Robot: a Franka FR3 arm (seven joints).
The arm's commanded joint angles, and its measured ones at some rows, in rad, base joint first. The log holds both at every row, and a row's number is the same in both.
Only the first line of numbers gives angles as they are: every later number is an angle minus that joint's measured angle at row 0.
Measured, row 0:
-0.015, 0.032, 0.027, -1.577, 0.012, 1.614, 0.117
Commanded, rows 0 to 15:
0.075, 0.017, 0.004, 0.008, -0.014, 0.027, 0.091
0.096, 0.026, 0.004, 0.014, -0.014, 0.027, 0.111
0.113, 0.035, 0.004, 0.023, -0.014, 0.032, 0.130
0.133, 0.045, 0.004, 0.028, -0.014, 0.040, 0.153
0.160, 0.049, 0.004, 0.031, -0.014, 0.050, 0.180
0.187, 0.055, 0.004, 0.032, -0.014, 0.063, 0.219
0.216, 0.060, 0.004, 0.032, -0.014, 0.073, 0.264
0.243, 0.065, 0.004, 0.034, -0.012, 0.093, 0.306
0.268, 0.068, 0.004, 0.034, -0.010, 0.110, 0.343
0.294, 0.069, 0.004, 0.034, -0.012, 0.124, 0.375
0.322, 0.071, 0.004, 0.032, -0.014, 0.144, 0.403
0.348, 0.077, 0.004, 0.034, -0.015, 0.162, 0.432
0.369, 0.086, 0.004, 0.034, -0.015, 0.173, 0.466
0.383, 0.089, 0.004, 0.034, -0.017, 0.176, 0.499
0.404, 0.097, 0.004, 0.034, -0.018, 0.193, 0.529
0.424, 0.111, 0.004, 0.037, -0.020, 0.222, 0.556
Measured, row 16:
0.371, 0.073, 0.013, 0.015, 0.000, 0.168, 0.471
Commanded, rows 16 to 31:
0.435, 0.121, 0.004, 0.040, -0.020, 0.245, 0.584
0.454, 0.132, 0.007, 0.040, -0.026, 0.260, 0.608
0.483, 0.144, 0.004, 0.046, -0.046, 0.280, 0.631
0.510, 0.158, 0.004, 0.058, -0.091, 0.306, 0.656
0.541, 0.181, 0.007, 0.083, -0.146, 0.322, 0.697
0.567, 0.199, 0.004, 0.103, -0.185, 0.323, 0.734
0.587, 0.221, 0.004, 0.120, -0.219, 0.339, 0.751
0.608, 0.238, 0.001, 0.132, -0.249, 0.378, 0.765
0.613, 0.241, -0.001, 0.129, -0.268, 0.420, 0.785
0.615, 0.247, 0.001, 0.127, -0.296, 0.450, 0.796
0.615, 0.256, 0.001, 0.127, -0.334, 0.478, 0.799
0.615, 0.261, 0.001, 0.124, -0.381, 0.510, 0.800
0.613, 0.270, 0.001, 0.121, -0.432, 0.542, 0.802
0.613, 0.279, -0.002, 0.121, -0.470, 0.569, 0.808
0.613, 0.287, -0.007, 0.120, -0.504, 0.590, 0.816
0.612, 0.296, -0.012, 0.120, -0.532, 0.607, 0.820
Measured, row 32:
0.611, 0.255, 0.000, 0.093, -0.440, 0.551, 0.790
